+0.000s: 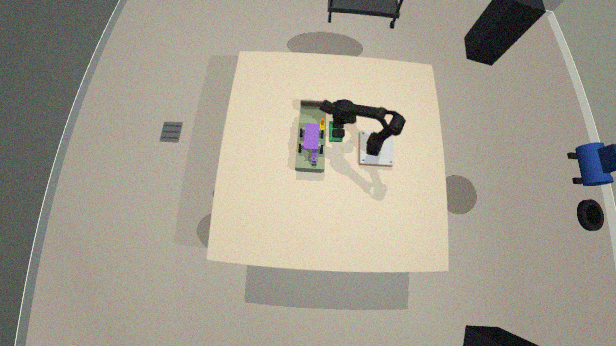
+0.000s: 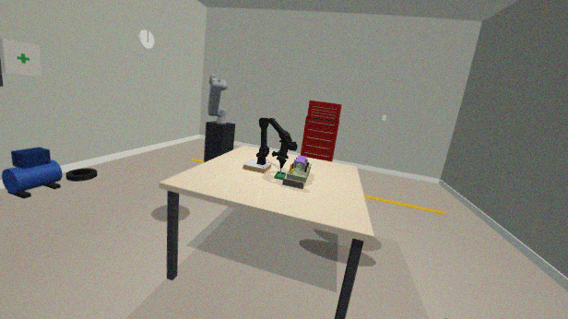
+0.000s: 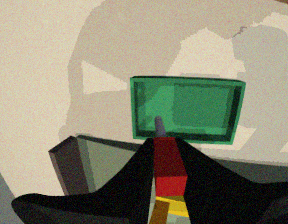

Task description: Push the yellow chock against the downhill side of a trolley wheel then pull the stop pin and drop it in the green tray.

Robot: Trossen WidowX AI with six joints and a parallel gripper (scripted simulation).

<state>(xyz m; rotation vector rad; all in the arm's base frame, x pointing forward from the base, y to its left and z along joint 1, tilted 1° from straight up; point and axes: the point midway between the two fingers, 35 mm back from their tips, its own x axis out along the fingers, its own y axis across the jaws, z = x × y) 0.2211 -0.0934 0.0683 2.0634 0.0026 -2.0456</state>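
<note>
The green tray lies 1 cm behind my gripper tip, 2 cm to the left of it and 8 cm below it. From my gripper tip the other things lie so: red-headed stop pin: right at my gripper tip; yellow chock: 7 cm ahead, 4 cm to the left; purple trolley: 12 cm ahead, 13 cm to the left, 3 cm above.
</note>
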